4 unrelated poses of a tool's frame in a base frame.
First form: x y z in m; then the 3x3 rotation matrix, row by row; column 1 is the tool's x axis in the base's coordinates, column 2 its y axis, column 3 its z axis. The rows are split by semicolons.
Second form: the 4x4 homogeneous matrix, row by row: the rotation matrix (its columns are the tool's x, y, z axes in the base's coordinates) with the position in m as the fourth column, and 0 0 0 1 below. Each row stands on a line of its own. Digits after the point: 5 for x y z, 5 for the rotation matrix.
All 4 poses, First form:
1: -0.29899 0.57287 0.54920; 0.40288 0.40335 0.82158; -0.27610 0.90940 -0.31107; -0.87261 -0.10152 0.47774
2: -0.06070 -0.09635 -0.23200; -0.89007 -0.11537 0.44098; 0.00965 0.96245 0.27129; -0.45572 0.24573 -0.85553
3: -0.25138 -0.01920 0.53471; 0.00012 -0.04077 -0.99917; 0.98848 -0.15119 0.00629; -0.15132 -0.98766 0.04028
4: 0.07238 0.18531 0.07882; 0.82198 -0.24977 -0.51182; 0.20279 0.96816 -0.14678; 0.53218 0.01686 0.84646
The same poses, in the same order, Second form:
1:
0.40288 0.40335 0.82158 -0.29899
-0.27610 0.90940 -0.31107 0.57287
-0.87261 -0.10152 0.47774 0.54920
0 0 0 1

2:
-0.89007 -0.11537 0.44098 -0.06070
0.00965 0.96245 0.27129 -0.09635
-0.45572 0.24573 -0.85553 -0.23200
0 0 0 1

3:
0.00012 -0.04077 -0.99917 -0.25138
0.98848 -0.15119 0.00629 -0.01920
-0.15132 -0.98766 0.04028 0.53471
0 0 0 1

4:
0.82198 -0.24977 -0.51182 0.07238
0.20279 0.96816 -0.14678 0.18531
0.53218 0.01686 0.84646 0.07882
0 0 0 1

